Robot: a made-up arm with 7 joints. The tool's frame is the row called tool. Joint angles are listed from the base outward.
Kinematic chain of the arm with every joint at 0, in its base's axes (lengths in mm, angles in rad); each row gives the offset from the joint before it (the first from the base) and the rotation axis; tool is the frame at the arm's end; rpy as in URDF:
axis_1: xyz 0 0 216.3 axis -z
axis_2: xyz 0 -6.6 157.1 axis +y
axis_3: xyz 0 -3.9 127.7 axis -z
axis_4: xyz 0 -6 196.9 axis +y
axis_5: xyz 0 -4.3 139.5 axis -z
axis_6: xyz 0 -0.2 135.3 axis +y
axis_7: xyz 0 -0.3 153.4 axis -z
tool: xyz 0 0 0 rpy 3.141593 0 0
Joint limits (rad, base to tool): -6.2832..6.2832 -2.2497..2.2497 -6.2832..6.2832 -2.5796..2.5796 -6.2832..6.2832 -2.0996..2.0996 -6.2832..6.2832
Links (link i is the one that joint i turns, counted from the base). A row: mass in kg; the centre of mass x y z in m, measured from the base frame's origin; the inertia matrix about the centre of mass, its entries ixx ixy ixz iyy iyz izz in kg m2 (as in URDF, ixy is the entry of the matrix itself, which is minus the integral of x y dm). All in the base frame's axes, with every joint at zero. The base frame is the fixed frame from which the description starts. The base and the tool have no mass.
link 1: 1.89; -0.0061 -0.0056 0.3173; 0.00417 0 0 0.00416 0.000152 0.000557
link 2: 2.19; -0.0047 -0.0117 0.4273; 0.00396 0 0 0.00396 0.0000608 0.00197
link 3: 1.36; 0.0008 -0.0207 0.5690; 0.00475 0 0 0.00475 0.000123 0.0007
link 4: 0.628; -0.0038 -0.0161 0.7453; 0.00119 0 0 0.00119 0.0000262 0.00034
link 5: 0.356; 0.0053 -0.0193 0.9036; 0.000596 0 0 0.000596 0 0.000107
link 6: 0.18; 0.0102 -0.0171 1.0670; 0.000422 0 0 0.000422 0 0.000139
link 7: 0.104; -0.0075 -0.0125 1.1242; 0.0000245 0 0 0.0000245 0 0.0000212
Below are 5 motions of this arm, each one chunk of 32 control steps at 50 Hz.
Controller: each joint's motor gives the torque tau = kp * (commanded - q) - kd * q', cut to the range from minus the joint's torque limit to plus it. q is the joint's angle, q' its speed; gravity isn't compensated. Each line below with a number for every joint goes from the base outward.
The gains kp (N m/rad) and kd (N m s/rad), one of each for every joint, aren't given. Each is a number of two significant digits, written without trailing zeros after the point. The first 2 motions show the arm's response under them.
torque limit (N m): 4.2 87 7.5 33 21 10 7.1
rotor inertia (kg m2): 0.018 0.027 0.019 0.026 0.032 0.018 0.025
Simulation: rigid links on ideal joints. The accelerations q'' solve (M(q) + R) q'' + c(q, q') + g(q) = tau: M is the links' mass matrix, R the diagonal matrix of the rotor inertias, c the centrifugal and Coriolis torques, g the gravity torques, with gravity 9.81 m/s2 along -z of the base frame. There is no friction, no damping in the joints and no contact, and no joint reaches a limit. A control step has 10 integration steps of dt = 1/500 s. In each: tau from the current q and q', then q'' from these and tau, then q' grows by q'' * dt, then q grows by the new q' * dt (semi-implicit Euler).
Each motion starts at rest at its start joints. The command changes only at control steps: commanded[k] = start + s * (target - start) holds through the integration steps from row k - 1 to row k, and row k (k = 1, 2, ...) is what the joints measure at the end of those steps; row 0 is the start. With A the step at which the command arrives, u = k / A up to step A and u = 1 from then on. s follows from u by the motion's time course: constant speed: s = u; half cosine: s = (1 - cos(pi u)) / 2; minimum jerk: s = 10 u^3 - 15 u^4 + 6 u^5; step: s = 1 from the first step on.
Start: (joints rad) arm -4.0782 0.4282 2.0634 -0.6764 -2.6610 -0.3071 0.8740
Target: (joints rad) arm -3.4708 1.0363 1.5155 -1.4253 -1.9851 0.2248 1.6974
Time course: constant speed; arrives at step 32
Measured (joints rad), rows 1 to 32:
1: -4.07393 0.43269 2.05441 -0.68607 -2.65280 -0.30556 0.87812
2: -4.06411 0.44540 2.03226 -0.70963 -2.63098 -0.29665 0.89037
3: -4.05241 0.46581 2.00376 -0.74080 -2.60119 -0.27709 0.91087
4: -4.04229 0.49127 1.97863 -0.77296 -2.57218 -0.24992 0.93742
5: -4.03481 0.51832 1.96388 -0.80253 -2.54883 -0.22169 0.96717
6: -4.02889 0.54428 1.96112 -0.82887 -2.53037 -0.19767 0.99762
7: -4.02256 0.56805 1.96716 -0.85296 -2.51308 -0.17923 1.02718
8: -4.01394 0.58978 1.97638 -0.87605 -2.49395 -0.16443 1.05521
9: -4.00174 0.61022 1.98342 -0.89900 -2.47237 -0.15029 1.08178
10: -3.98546 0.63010 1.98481 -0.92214 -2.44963 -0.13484 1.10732
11: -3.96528 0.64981 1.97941 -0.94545 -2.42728 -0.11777 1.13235
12: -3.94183 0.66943 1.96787 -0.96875 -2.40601 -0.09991 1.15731
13: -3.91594 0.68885 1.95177 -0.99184 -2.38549 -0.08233 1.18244
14: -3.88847 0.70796 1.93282 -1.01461 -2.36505 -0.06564 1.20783
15: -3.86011 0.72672 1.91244 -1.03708 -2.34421 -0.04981 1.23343
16: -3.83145 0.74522 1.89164 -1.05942 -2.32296 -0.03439 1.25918
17: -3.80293 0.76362 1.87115 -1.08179 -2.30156 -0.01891 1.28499
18: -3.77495 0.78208 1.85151 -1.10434 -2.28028 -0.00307 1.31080
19: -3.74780 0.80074 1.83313 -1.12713 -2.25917 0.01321 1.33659
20: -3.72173 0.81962 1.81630 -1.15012 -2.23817 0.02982 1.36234
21: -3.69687 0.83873 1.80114 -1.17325 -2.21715 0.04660 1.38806
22: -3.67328 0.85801 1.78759 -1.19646 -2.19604 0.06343 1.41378
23: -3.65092 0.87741 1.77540 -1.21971 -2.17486 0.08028 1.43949
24: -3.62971 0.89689 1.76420 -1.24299 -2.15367 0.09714 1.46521
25: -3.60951 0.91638 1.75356 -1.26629 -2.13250 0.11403 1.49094
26: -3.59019 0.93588 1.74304 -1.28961 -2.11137 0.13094 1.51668
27: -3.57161 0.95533 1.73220 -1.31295 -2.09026 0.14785 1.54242
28: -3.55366 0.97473 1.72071 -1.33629 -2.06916 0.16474 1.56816
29: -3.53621 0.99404 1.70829 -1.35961 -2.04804 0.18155 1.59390
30: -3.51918 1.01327 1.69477 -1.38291 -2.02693 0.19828 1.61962
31: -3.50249 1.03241 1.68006 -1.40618 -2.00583 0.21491 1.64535
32: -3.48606 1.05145 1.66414 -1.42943 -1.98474 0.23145 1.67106
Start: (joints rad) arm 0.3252 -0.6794 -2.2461 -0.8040 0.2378 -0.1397 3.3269
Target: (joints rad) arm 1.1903 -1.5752 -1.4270 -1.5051 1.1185 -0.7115 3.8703
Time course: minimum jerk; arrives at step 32
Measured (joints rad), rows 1 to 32:
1: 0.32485 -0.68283 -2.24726 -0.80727 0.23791 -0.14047 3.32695
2: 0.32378 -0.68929 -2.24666 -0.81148 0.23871 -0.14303 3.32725
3: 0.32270 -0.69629 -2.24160 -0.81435 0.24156 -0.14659 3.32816
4: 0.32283 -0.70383 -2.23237 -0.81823 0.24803 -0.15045 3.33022
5: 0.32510 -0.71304 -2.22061 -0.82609 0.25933 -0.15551 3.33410
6: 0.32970 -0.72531 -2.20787 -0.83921 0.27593 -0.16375 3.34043
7: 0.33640 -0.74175 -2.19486 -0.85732 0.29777 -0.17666 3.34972
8: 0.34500 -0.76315 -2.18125 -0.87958 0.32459 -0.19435 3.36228
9: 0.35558 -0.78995 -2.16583 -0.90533 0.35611 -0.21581 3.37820
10: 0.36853 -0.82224 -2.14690 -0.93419 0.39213 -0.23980 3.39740
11: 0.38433 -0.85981 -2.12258 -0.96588 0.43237 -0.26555 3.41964
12: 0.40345 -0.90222 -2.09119 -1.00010 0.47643 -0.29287 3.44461
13: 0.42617 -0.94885 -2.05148 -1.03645 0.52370 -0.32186 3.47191
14: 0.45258 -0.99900 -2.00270 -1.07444 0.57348 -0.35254 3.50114
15: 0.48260 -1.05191 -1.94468 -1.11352 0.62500 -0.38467 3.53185
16: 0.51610 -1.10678 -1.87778 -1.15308 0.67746 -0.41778 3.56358
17: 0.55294 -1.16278 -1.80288 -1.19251 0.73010 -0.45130 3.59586
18: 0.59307 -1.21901 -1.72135 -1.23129 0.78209 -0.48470 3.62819
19: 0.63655 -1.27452 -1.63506 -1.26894 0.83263 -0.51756 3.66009
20: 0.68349 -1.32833 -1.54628 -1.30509 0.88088 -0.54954 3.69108
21: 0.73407 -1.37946 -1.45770 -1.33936 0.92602 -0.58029 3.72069
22: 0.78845 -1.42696 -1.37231 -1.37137 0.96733 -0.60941 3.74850
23: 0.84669 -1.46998 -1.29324 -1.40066 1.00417 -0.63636 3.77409
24: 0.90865 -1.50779 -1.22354 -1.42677 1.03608 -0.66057 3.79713
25: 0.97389 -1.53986 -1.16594 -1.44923 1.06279 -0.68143 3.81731
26: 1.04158 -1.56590 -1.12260 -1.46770 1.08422 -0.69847 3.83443
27: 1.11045 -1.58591 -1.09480 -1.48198 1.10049 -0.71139 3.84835
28: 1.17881 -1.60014 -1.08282 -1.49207 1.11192 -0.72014 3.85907
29: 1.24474 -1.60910 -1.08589 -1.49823 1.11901 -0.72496 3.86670
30: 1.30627 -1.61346 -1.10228 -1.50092 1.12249 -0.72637 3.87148
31: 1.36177 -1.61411 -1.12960 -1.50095 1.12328 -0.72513 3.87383
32: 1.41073 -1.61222 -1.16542 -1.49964 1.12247 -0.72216 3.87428
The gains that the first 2 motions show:
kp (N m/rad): 17 270 16 150 73 39 23
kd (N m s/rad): 0.71 6.5 0.37 2 0.79 0.57 0.73
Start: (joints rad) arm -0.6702 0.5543 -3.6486 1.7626 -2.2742 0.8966 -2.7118
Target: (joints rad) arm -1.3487 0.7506 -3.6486 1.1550 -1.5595 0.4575 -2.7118
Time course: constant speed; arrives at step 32
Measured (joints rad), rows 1 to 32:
1: -0.66939 0.55739 -3.64865 1.76005 -2.26410 0.89056 -2.71176
2: -0.66868 0.56376 -3.64947 1.74891 -2.23805 0.87535 -2.71166
3: -0.67043 0.57135 -3.65158 1.72873 -2.20437 0.85570 -2.71151
4: -0.67669 0.57923 -3.65502 1.70494 -2.17401 0.83748 -2.71138
5: -0.68865 0.58704 -3.65947 1.68222 -2.15159 0.82330 -2.71130
6: -0.70648 0.59458 -3.66463 1.66187 -2.13438 0.81221 -2.71131
7: -0.72951 0.60178 -3.67034 1.64298 -2.11697 0.80180 -2.71138
8: -0.75655 0.60868 -3.67656 1.62436 -2.09607 0.79032 -2.71150
9: -0.78619 0.61542 -3.68325 1.60547 -2.07197 0.77743 -2.71161
10: -0.81712 0.62214 -3.69023 1.58632 -2.04702 0.76377 -2.71171
11: -0.84824 0.62893 -3.69722 1.56704 -2.02328 0.75014 -2.71177
12: -0.87874 0.63580 -3.70380 1.54763 -2.00126 0.73698 -2.71182
13: -0.90813 0.64271 -3.70958 1.52807 -1.98017 0.72422 -2.71187
14: -0.93615 0.64963 -3.71423 1.50846 -1.95895 0.71157 -2.71191
15: -0.96271 0.65648 -3.71752 1.48892 -1.93702 0.69871 -2.71195
16: -0.98778 0.66322 -3.71935 1.46958 -1.91450 0.68551 -2.71199
17: -1.01137 0.66978 -3.71971 1.45044 -1.89181 0.67200 -2.71203
18: -1.03353 0.67615 -3.71866 1.43141 -1.86931 0.65827 -2.71205
19: -1.05436 0.68236 -3.71631 1.41241 -1.84710 0.64444 -2.71206
20: -1.07406 0.68845 -3.71287 1.39337 -1.82505 0.63055 -2.71206
21: -1.09285 0.69448 -3.70860 1.37430 -1.80297 0.61664 -2.71205
22: -1.11100 0.70050 -3.70385 1.35522 -1.78077 0.60270 -2.71204
23: -1.12879 0.70652 -3.69899 1.33617 -1.75846 0.58874 -2.71202
24: -1.14645 0.71256 -3.69438 1.31714 -1.73612 0.57479 -2.71200
25: -1.16422 0.71864 -3.69036 1.29810 -1.71381 0.56088 -2.71199
26: -1.18227 0.72476 -3.68719 1.27902 -1.69154 0.54704 -2.71198
27: -1.20072 0.73095 -3.68506 1.25991 -1.66931 0.53329 -2.71197
28: -1.21968 0.73721 -3.68409 1.24074 -1.64708 0.51963 -2.71197
29: -1.23919 0.74357 -3.68427 1.22154 -1.62484 0.50607 -2.71197
30: -1.25924 0.75001 -3.68554 1.20230 -1.60260 0.49259 -2.71198
31: -1.27978 0.75653 -3.68774 1.18302 -1.58036 0.47919 -2.71200
32: -1.30076 0.76312 -3.69064 1.16372 -1.55814 0.46582 -2.71203

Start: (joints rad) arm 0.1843 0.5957 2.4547 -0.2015 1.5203 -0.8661 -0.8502
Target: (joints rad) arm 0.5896 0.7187 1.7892 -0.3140 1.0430 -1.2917 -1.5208
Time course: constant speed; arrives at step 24
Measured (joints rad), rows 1 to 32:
1: 0.18538 0.59853 2.45122 -0.20278 1.51327 -0.87244 -0.85475
2: 0.18926 0.60534 2.44015 -0.20791 1.49380 -0.88931 -0.86821
3: 0.19631 0.61508 2.41988 -0.21647 1.46590 -0.91330 -0.89060
4: 0.20591 0.62679 2.39140 -0.22627 1.43716 -0.93888 -0.91949
5: 0.21714 0.63907 2.35772 -0.23543 1.41275 -0.96203 -0.95175
6: 0.22930 0.65035 2.32262 -0.24291 1.39325 -0.98154 -0.98471
7: 0.24211 0.65941 2.28916 -0.24849 1.37616 -0.99835 -1.01668
8: 0.25568 0.66576 2.25878 -0.25252 1.35872 -1.01414 -1.04697
9: 0.27033 0.66974 2.23128 -0.25564 1.33972 -1.03018 -1.07568
10: 0.28636 0.67222 2.20544 -0.25849 1.31954 -1.04695 -1.10328
11: 0.30392 0.67424 2.17987 -0.26155 1.29919 -1.06434 -1.13035
12: 0.32299 0.67670 2.15364 -0.26505 1.27932 -1.08203 -1.15735
13: 0.34339 0.68012 2.12655 -0.26904 1.25992 -1.09980 -1.18455
14: 0.36482 0.68466 2.09895 -0.27345 1.24059 -1.11759 -1.21207
15: 0.38691 0.69016 2.07147 -0.27814 1.22099 -1.13546 -1.23986
16: 0.40931 0.69630 2.04469 -0.28296 1.20107 -1.15345 -1.26784
17: 0.43173 0.70270 2.01889 -0.28777 1.18103 -1.17154 -1.29590
18: 0.45394 0.70903 1.99406 -0.29246 1.16110 -1.18963 -1.32396
19: 0.47583 0.71509 1.96986 -0.29701 1.14140 -1.20762 -1.35198
20: 0.49734 0.72078 1.94580 -0.30141 1.12187 -1.22545 -1.37994
21: 0.51843 0.72613 1.92138 -0.30574 1.10238 -1.24312 -1.40786
22: 0.53906 0.73121 1.89621 -0.31004 1.08281 -1.26070 -1.43574
23: 0.55920 0.73615 1.87009 -0.31437 1.06311 -1.27824 -1.46362
24: 0.57874 0.74104 1.84306 -0.31875 1.04332 -1.29580 -1.49150
25: 0.59603 0.74512 1.81892 -0.32157 1.03059 -1.30817 -1.51480
26: 0.60958 0.74731 1.80260 -0.32171 1.03014 -1.31106 -1.52918
27: 0.61969 0.74734 1.79607 -0.32002 1.03772 -1.30656 -1.53468
28: 0.62735 0.74576 1.79830 -0.31793 1.04575 -1.29971 -1.53380
29: 0.63337 0.74356 1.80613 -0.31646 1.04926 -1.29488 -1.52964
30: 0.63804 0.74167 1.81570 -0.31595 1.04799 -1.29374 -1.52483
31: 0.64129 0.74070 1.82386 -0.31619 1.04473 -1.29545 -1.52099
32: 0.64292 0.74078 1.82904 -0.31679 1.04237 -1.29809 -1.51872

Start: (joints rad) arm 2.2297 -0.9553 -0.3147 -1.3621 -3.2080 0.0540 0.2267
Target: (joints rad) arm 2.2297 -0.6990 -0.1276 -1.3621 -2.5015 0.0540 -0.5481
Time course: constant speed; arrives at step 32
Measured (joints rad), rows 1 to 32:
1: 2.22914 -0.95846 -0.31327 -1.36297 -3.19923 0.05359 0.22269
2: 2.22713 -0.96323 -0.30720 -1.36684 -3.17612 0.05414 0.21092
3: 2.22332 -0.96551 -0.29496 -1.37275 -3.14491 0.05727 0.19154
4: 2.21800 -0.96396 -0.27745 -1.37787 -3.11487 0.06227 0.16671
5: 2.21213 -0.95876 -0.25726 -1.38018 -3.09082 0.06671 0.13910
6: 2.20697 -0.95073 -0.23759 -1.37951 -3.07172 0.06835 0.11090
7: 2.20374 -0.94082 -0.22130 -1.37695 -3.05360 0.06666 0.08344
8: 2.20316 -0.92996 -0.21026 -1.37391 -3.03345 0.06290 0.05725
9: 2.20539 -0.91899 -0.20495 -1.37145 -3.01081 0.05908 0.03225
10: 2.20999 -0.90853 -0.20458 -1.37005 -2.98710 0.05672 0.00812
11: 2.21610 -0.89896 -0.20745 -1.36975 -2.96388 0.05624 -0.01557
12: 2.22269 -0.89033 -0.21143 -1.37023 -2.94176 0.05714 -0.03915
13: 2.22881 -0.88245 -0.21448 -1.37109 -2.92035 0.05854 -0.06283
14: 2.23374 -0.87502 -0.21510 -1.37196 -2.89894 0.05972 -0.08669
15: 2.23712 -0.86770 -0.21251 -1.37261 -2.87709 0.06036 -0.11075
16: 2.23893 -0.86024 -0.20670 -1.37296 -2.85482 0.06049 -0.13495
17: 2.23943 -0.85255 -0.19830 -1.37307 -2.83243 0.06036 -0.15924
18: 2.23907 -0.84461 -0.18832 -1.37306 -2.81017 0.06020 -0.18355
19: 2.23831 -0.83651 -0.17787 -1.37302 -2.78812 0.06014 -0.20785
20: 2.23757 -0.82833 -0.16795 -1.37302 -2.76617 0.06020 -0.23212
21: 2.23713 -0.82014 -0.15926 -1.37306 -2.74420 0.06033 -0.25637
22: 2.23712 -0.81197 -0.15213 -1.37315 -2.72215 0.06045 -0.28059
23: 2.23752 -0.80383 -0.14657 -1.37324 -2.70005 0.06050 -0.30479
24: 2.23821 -0.79570 -0.14231 -1.37332 -2.67794 0.06048 -0.32898
25: 2.23897 -0.78756 -0.13894 -1.37338 -2.65587 0.06039 -0.35318
26: 2.23962 -0.77940 -0.13597 -1.37341 -2.63383 0.06026 -0.37737
27: 2.23997 -0.77122 -0.13300 -1.37343 -2.61181 0.06011 -0.40157
28: 2.23989 -0.76302 -0.12969 -1.37345 -2.58977 0.05996 -0.42578
29: 2.23935 -0.75482 -0.12590 -1.37348 -2.56771 0.05985 -0.44999
30: 2.23836 -0.74663 -0.12156 -1.37353 -2.54564 0.05976 -0.47420
31: 2.23700 -0.73847 -0.11676 -1.37361 -2.52357 0.05971 -0.49841
32: 2.23538 -0.73034 -0.11163 -1.37370 -2.50151 0.05967 -0.52262

